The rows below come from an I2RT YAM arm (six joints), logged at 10 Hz.
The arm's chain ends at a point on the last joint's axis. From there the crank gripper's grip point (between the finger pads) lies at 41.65 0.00 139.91 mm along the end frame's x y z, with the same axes.
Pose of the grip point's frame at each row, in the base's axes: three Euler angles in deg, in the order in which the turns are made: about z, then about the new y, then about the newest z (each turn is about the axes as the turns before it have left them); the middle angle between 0 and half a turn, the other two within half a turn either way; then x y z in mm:
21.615 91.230 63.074 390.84 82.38 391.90
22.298 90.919 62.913 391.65 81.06 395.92
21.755 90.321 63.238 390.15 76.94 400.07
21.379 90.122 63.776 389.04 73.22 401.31
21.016 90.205 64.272 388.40 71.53 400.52
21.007 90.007 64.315 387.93 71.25 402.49
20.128 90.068 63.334 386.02 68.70 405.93
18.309 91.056 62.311 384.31 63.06 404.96
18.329 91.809 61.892 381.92 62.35 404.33
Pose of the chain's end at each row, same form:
21.615 91.230 63.074 274.85 -3.52 413.76
22.298 90.919 62.913 276.57 -6.21 417.13
21.755 90.321 63.238 274.09 -9.42 419.61
21.379 90.122 63.776 272.41 -12.56 420.01
21.016 90.205 64.272 271.31 -13.65 419.10
21.007 90.007 64.315 270.78 -13.94 420.56
20.128 90.068 63.334 267.48 -14.38 424.79
18.309 91.056 62.311 263.43 -15.79 426.89
18.329 91.809 61.892 261.32 -16.31 428.36

